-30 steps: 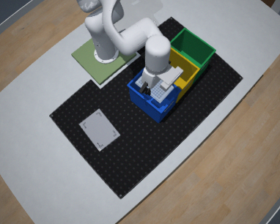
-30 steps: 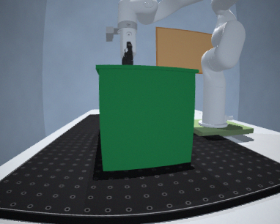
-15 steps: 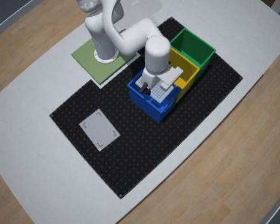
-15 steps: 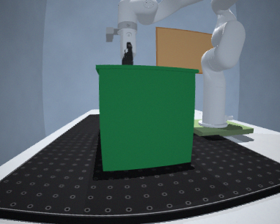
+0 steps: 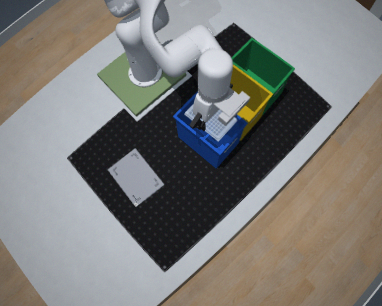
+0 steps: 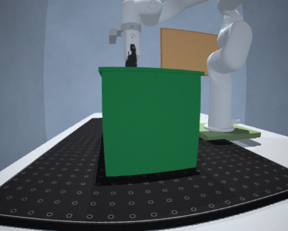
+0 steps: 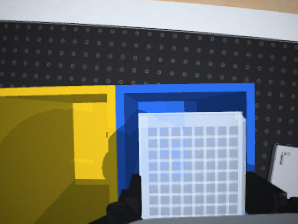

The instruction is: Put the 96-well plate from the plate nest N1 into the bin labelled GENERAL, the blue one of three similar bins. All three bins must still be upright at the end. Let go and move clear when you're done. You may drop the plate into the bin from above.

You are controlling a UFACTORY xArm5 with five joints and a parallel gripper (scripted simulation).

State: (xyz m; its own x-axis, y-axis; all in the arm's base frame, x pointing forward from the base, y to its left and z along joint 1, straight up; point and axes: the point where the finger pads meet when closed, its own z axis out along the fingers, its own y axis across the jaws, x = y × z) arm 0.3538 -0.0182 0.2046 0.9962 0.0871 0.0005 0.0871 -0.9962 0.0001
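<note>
Right now the 96-well plate is 1 cm below my hand. Round my hand: blue bin: 12 cm below; yellow bin: 1 cm behind, 13 cm to the left, 12 cm below; green bin: 2 cm behind, 26 cm to the left, 12 cm below.
</note>
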